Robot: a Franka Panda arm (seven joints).
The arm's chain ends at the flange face. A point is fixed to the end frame.
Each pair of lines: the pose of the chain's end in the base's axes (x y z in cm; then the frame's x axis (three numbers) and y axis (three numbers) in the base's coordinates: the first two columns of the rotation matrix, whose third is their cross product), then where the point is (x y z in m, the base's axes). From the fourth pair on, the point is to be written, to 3 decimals.
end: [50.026, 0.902, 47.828, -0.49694, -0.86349, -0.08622, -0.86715, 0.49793, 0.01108]
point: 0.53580 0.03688 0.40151
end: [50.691, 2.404, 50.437, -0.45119, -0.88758, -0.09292, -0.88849, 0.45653, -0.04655]
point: 0.54525 0.05199 0.42899
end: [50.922, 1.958, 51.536, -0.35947, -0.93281, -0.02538, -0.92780, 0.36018, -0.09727]
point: 0.54633 0.04500 0.43849
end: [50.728, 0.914, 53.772, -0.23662, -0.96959, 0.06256, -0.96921, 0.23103, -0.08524]
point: 0.538 0.033 0.458
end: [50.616, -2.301, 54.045, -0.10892, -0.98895, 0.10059, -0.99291, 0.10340, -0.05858]
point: 0.531 0.001 0.459
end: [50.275, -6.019, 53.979, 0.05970, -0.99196, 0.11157, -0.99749, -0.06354, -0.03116]
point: 0.521 -0.033 0.457
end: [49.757, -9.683, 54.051, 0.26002, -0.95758, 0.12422, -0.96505, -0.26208, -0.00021]
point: 0.508 -0.068 0.457
